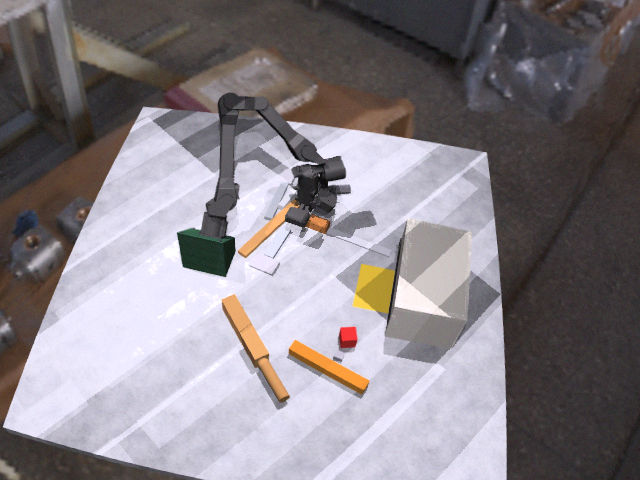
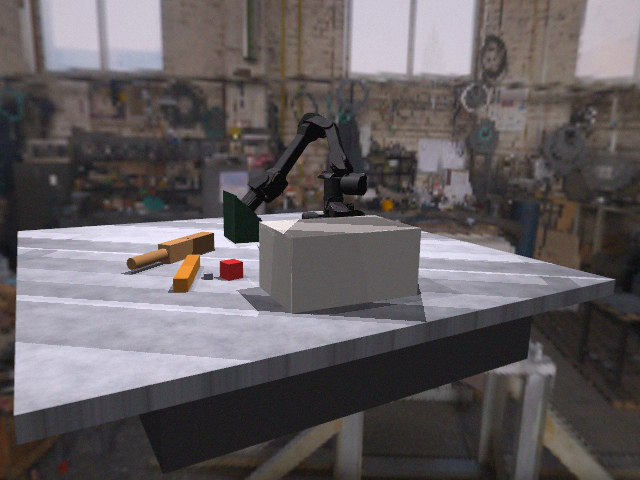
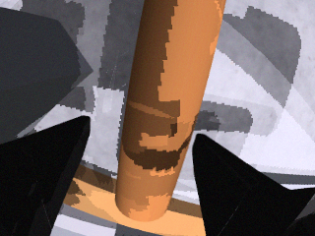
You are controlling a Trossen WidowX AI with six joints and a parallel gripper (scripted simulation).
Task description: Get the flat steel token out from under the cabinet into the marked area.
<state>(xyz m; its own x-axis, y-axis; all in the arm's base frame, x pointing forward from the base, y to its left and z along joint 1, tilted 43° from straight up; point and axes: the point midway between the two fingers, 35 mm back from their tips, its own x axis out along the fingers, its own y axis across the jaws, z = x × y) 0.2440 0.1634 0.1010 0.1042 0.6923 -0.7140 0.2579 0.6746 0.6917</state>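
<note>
The grey block lies 6 cm to the left of my gripper tip, 4 cm ahead of it and 2 cm above it. Round my gripper tip: red cube (39 cm to the right, 16 cm ahead, 1 cm above); small dark tool (13 cm to the left, 3 cm ahead); flat orange stick (9 cm behind, 3 cm to the right, 1 cm below).
</note>
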